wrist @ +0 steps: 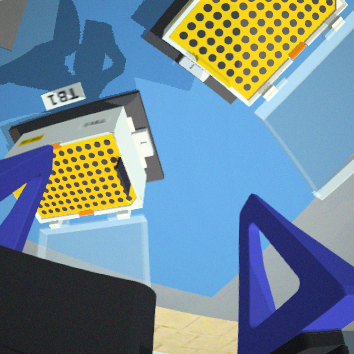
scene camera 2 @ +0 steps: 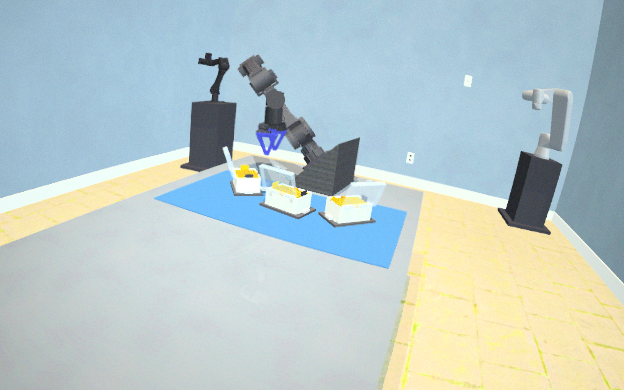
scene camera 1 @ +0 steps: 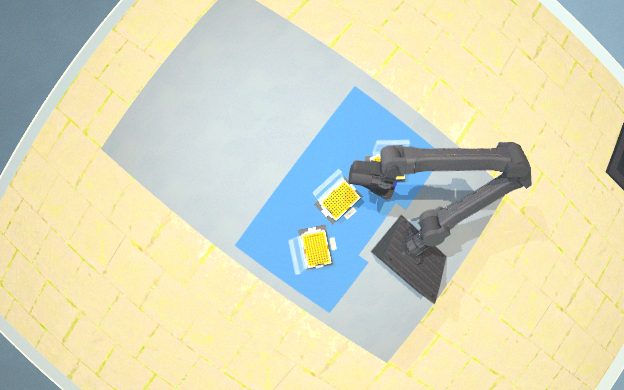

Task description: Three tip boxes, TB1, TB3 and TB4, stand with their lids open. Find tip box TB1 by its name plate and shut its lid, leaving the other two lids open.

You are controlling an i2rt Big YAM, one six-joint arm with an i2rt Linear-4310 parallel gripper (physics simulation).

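Places are measured from the arm's base along level axes (x ahead, y left, z up), in centimetres.
Pixels of known places: gripper, fingertip midpoint: (wrist: 150, 180) (scene camera 2: 270, 152); arm's base, link origin: (scene camera 2: 318, 162) (scene camera 1: 411, 247).
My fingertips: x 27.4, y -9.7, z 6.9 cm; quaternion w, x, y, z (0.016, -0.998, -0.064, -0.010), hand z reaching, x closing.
Ahead of a thing's pixels: the offset from my fingertips to its top centre. "spot": to the spot under its first point. Level surfaces: height alone.
Tip box TB1 @[dx -5.6, dy -9.8, dz -9.7 cm] (scene camera 1: 375, 160) (scene camera 2: 247, 186) (wrist: 85, 175) is white with a yellow tip rack; its name plate @[spot: dx -8.6, dy -5.3, dz -16.1 cm] (wrist: 63, 96) reads TB1, upside down in the wrist view. Its clear lid @[dx -1.0, dy -16.2, dz -0.9 cm] (scene camera 1: 392, 144) (scene camera 2: 228, 162) (wrist: 95, 242) stands open. The arm partly hides the box in scene camera 1. The middle tip box @[dx +4.0, dy +9.2, dz -8.8 cm] (scene camera 1: 340, 200) (scene camera 2: 288, 201) (wrist: 250, 40) and the third tip box @[dx +0.7, dy +27.9, dz -9.7 cm] (scene camera 1: 316, 248) (scene camera 2: 348, 213) also have open lids; I cannot read their plates. My gripper (scene camera 2: 271, 151) (wrist: 150, 180) is open and empty, above the boxes' height near TB1. One fingertip overlaps TB1's rack edge in the wrist view.
The boxes stand on a blue mat @[dz -16.3 cm] (scene camera 1: 280, 220) (scene camera 2: 345, 245) on a grey table top @[dz -16.6 cm] (scene camera 1: 210, 110) (scene camera 2: 200, 300). The middle box's open lid @[spot: dx +10.6, dy +7.4, dz -7.3 cm] (scene camera 1: 328, 185) (scene camera 2: 276, 175) (wrist: 312, 110) stands beside TB1. The arm's dark base (scene camera 1: 415, 260) (scene camera 2: 330, 167) is behind the boxes in scene camera 2.
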